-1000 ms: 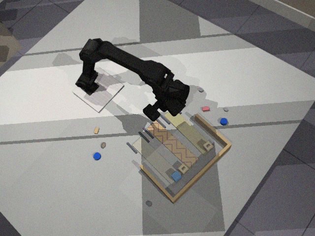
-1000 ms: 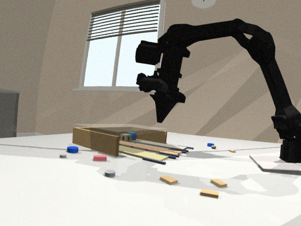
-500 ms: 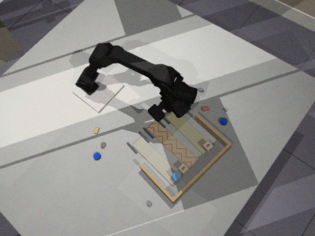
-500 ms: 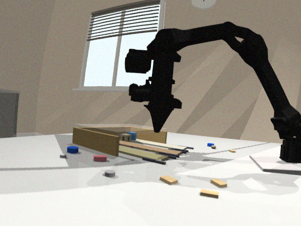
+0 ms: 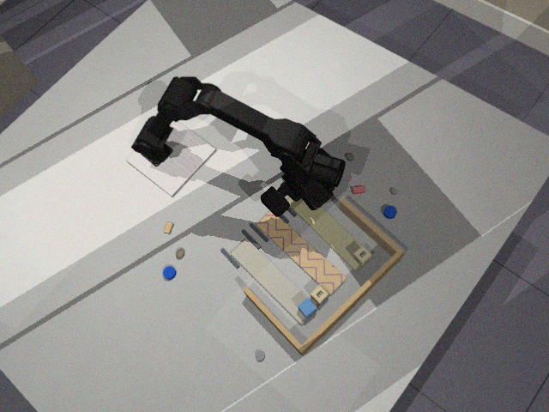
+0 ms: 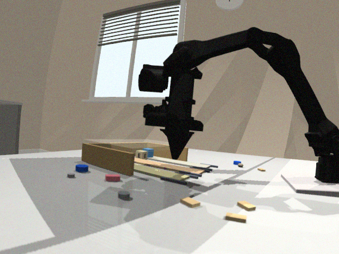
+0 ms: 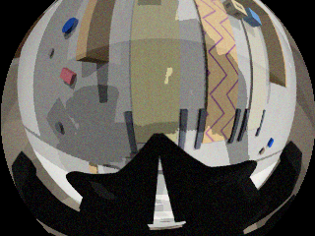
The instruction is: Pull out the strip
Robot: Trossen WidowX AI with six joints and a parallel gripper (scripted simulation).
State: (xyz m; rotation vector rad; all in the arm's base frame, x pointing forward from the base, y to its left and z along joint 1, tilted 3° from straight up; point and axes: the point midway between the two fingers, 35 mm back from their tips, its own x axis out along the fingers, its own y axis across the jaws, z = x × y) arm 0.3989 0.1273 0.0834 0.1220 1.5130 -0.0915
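My gripper tip is 120 mm to the right of the red block, 90 mm short of it and 40 mm above it.
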